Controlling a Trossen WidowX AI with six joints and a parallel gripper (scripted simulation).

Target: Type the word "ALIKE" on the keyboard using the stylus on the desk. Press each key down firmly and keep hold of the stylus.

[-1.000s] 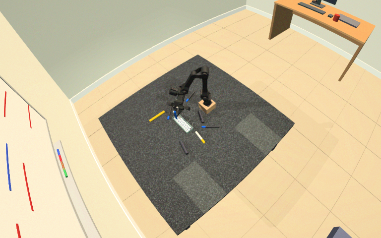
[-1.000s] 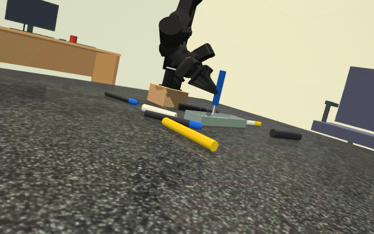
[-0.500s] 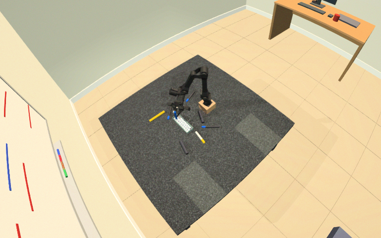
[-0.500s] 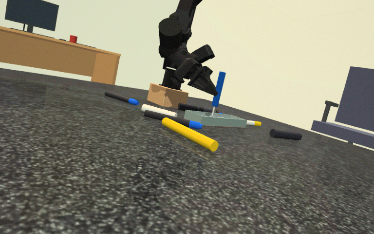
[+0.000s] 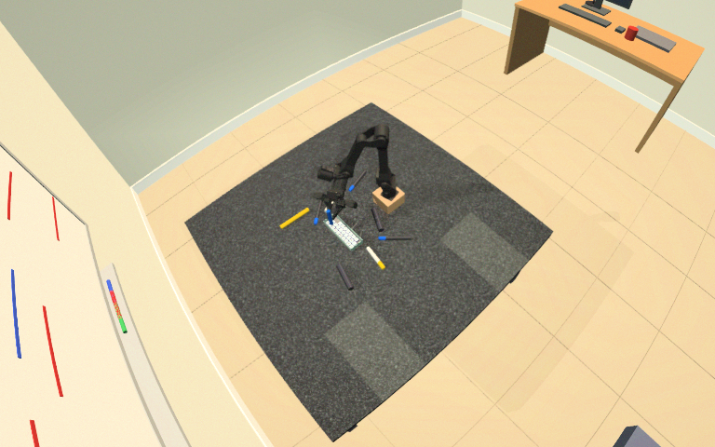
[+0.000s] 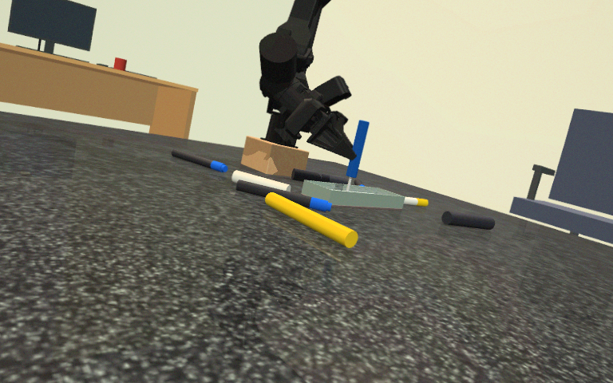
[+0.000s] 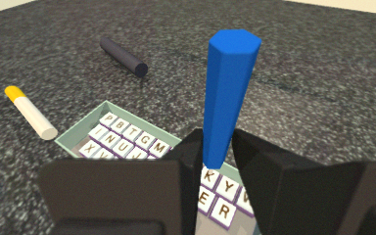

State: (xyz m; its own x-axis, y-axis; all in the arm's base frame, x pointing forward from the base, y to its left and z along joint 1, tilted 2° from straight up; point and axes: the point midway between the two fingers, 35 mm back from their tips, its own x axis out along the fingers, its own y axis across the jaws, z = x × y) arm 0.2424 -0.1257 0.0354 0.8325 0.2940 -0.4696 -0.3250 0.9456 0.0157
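Right now the keyboard is 60 mm below my gripper tip, 50 mm to the left of it and 10 mm behind it. Also, from my gripper tip: yellow stick (190 mm to the right, 70 mm below, 60 mm ahead); white stick (100 mm to the right, 100 mm behind, 70 mm below); blue stylus (20 mm below).
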